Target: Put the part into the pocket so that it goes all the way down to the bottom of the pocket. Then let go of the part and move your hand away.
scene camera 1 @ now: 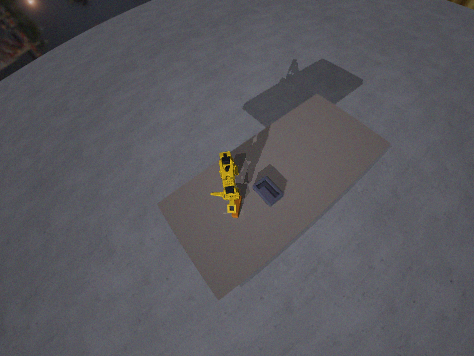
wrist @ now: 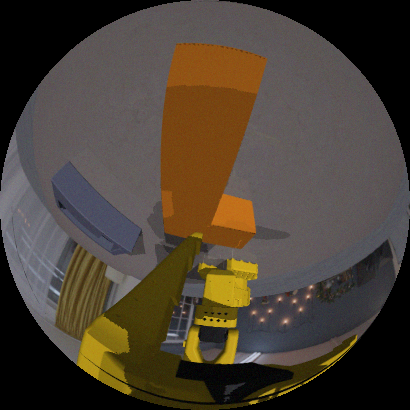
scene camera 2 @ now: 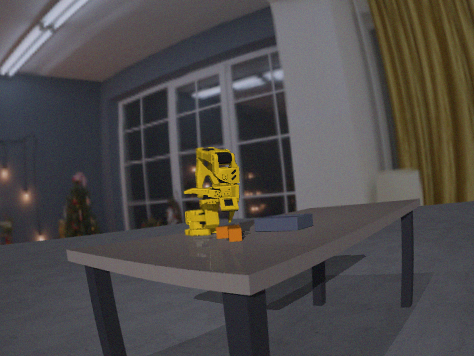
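Pixels of known places: hand, its tool point: [scene camera 1: 235, 198] [wrist: 201, 241] [scene camera 2: 228, 221]; arm's base, origin of its link: [wrist: 222, 265] [scene camera 2: 209, 233].
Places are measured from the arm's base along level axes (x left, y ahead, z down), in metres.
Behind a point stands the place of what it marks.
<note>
The orange L-shaped part [scene camera 1: 236, 209] @[x -0.107, y 0.190, z -0.030 m] [scene camera 2: 235, 233] @[x -0.134, y 0.209, z -0.019 m] [wrist: 205, 140] @[x -0.107, y 0.181, z -0.030 m] lies flat on the table, partly hidden by the gripper in the first scene view. The blue-grey block with the L-shaped pocket [scene camera 1: 271, 202] @[x 0.047, y 0.275, z -0.035 m] [scene camera 2: 283, 223] @[x 0.035, y 0.237, z -0.021 m] [wrist: 97, 206] @[x 0.035, y 0.204, z -0.015 m] stands on the table to the right of the part in the scene views, apart from it. My gripper [scene camera 1: 221, 202] [scene camera 2: 208, 206] is fully open and empty, its moving jaw swung out to the side. Its fixed jaw [wrist: 150, 290] points down, with the tip at the part's near end in the wrist view. Whether the tip touches the part cannot be told.
The table [scene camera 1: 320, 130] @[x 0.615, y 0.113, z 0.000 m] [scene camera 2: 150, 257] @[x -0.378, y 0.185, z 0.000 m] has its near edge in front of the part in the second scene view. The arm's own base [scene camera 2: 199, 231] @[x -0.045, y 0.003, z -0.012 m] [wrist: 225, 289] @[x -0.032, y 0.036, z -0.051 m] stands close behind the part. Dark shadows lie beside the arm and the block.
</note>
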